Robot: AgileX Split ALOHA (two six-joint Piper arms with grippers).
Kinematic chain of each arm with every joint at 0, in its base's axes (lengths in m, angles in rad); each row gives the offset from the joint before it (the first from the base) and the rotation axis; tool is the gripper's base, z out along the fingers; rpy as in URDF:
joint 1: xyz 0 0 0.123 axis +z
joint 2: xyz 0 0 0 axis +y
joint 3: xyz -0.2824 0 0.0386 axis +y
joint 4: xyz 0.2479 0 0.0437 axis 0.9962 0 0.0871
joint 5: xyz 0 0 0 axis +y
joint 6: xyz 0.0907 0 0.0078 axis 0.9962 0 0.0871
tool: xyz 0 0 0 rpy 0 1.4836 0
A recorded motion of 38 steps. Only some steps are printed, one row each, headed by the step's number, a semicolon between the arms.
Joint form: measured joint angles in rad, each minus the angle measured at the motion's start. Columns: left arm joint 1, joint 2, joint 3, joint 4, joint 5, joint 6; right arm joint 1, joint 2, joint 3, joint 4, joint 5, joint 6.
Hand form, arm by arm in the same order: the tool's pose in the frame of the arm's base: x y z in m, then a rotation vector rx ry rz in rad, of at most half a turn. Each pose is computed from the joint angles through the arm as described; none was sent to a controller.
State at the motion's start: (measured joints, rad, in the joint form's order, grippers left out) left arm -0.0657 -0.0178 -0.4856 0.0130 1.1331 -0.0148; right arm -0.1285 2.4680 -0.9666 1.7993 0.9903 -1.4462
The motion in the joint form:
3: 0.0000 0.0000 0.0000 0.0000 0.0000 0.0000; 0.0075 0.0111 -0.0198 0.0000 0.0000 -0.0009
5: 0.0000 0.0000 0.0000 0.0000 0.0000 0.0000; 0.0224 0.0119 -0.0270 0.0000 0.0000 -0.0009
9: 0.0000 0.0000 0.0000 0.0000 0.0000 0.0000; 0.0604 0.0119 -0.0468 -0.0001 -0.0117 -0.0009
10: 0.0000 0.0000 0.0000 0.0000 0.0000 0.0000; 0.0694 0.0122 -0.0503 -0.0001 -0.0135 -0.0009
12: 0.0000 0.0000 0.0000 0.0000 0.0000 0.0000; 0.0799 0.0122 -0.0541 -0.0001 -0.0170 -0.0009
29: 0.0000 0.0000 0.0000 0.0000 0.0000 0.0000; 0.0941 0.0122 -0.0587 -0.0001 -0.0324 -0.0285
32: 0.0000 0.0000 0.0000 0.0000 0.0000 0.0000; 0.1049 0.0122 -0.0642 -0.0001 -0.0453 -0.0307
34: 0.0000 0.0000 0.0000 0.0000 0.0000 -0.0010; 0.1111 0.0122 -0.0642 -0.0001 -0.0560 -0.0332
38: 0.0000 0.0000 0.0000 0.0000 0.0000 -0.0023; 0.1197 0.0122 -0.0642 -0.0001 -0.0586 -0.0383
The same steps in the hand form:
3: -0.0090 0.0017 0.2673 0.0526 2.1127 -0.0323; 0.3410 0.0333 -0.0238 0.4845 2.4841 1.3950
5: -0.0090 0.0017 0.2673 0.0526 2.1127 -0.0323; 0.3425 0.0382 -0.0234 0.4616 2.4881 1.3990
9: -0.0090 0.0017 0.2673 0.0526 2.1127 -0.0323; 0.3465 0.0502 -0.0225 0.4033 2.5030 1.3938
10: -0.0090 0.0017 0.2673 0.0526 2.1127 -0.0323; 0.3470 0.0532 -0.0224 0.3904 2.5067 1.3942
12: -0.0090 0.0017 0.2673 0.0526 2.1127 -0.0323; 0.3475 0.0566 -0.0223 0.3756 2.5118 1.3928
29: -0.0090 0.0017 0.2673 0.0526 2.1127 -0.0323; 0.3480 0.0607 -0.0230 0.3228 2.5215 1.3674
32: -0.0090 0.0017 0.2673 0.0526 2.1127 -0.0323; 0.3489 0.0637 -0.0234 0.3058 2.5308 1.3531
34: -0.0090 0.0017 0.2673 0.0515 2.1128 -0.0329; 0.3486 0.0653 -0.0242 0.2976 2.5405 1.3409
38: -0.0090 0.0017 0.2673 0.0501 2.1128 -0.0337; 0.3480 0.0682 -0.0244 0.2809 2.5454 1.3388

